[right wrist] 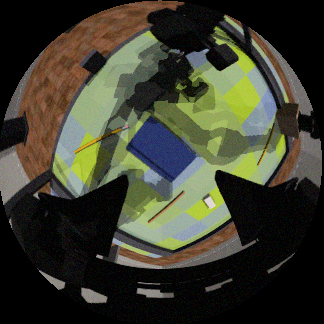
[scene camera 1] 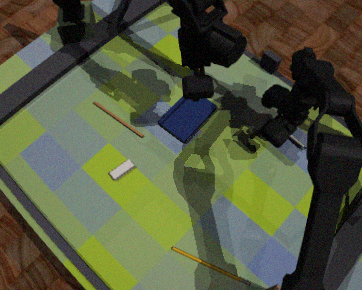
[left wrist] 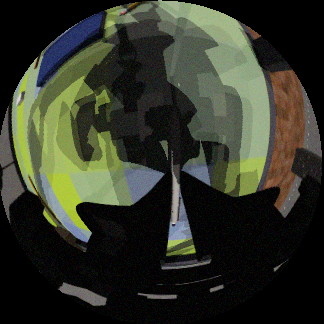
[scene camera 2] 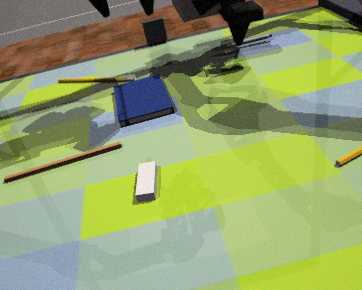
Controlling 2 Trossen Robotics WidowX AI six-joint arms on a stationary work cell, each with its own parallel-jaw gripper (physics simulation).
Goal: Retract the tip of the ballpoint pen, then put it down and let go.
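Frame: origin at the left arm's base, x left, y back, z up, level; millimetres.
Seen in the pictures: left gripper, fingertip midpoint: [right wrist: 183,52] [scene camera 1: 284,131] [left wrist: 174,175] [scene camera 2: 238,44]; right gripper, fingertip midpoint: [right wrist: 172,176] [scene camera 2: 127,15]; right arm's base at its link origin: [scene camera 1: 73,13].
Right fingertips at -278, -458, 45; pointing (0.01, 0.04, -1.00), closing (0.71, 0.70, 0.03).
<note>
Offsets run from my right fingertips to a thing's top centre, as dx, dy, dz. Level surfaces: height alone.
The ballpoint pen {-125, +218, -134} [scene camera 1: 297,141] [scene camera 2: 261,38] [left wrist: 175,192] is thin and grey-white, partly in shadow. It lies low and nearly flat, close over or on the tabletop {dz -149} [scene camera 1: 107,215]. My left gripper [scene camera 1: 276,132] [scene camera 2: 240,43] [left wrist: 174,175] [right wrist: 183,52] is shut on the pen, which runs between the fingertips in the left wrist view. The fingers and dark shadow hide part of the pen, and I cannot tell whether its tip is out. My right gripper [scene camera 1: 198,87] [scene camera 2: 124,9] [right wrist: 172,176] is open and empty, high above the table by the blue book.
A blue book {+4, -13, -137} [scene camera 1: 187,119] [scene camera 2: 144,100] [left wrist: 75,45] [right wrist: 162,148] lies mid-table. A white eraser {+231, -33, -137} [scene camera 1: 121,170] [scene camera 2: 146,179], a brown stick {+133, -148, -142} [scene camera 1: 118,120] [scene camera 2: 62,162] and a yellow pencil {+269, +280, -142} [scene camera 1: 210,265] [right wrist: 266,146] lie around it. Another pencil {-142, -98, -142} [scene camera 2: 95,80] [right wrist: 101,139] lies behind the book. A dark block {-278, +59, -92} [scene camera 1: 270,61] [scene camera 2: 154,32] stands beyond the edge.
</note>
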